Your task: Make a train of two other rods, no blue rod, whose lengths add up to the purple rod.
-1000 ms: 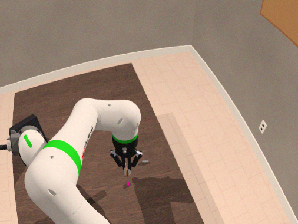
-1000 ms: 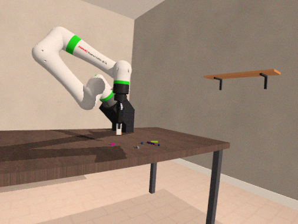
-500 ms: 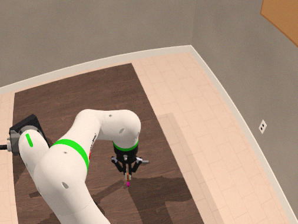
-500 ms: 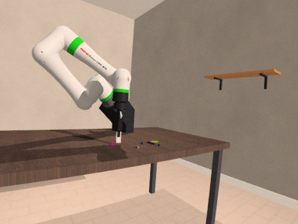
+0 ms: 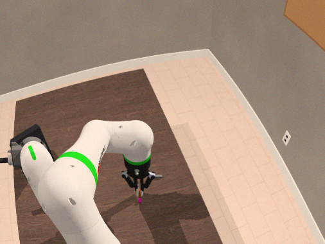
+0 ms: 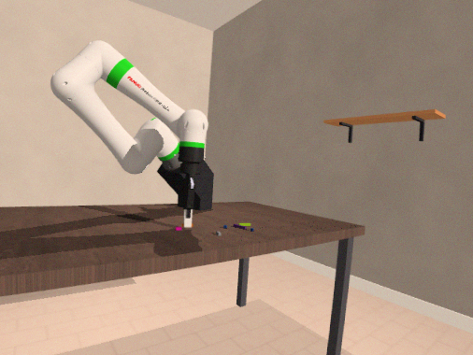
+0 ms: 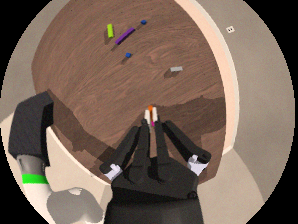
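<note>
Now: hand 3 cm above the orange rod. The rest, counted from my hand: magenta rod: 1 cm behind, 3 cm to the right, 4 cm below; then purple rod: 6 cm ahead, 21 cm to the left, 4 cm below; then grey rod: 11 cm ahead, 6 cm to the left, 4 cm below.
</note>
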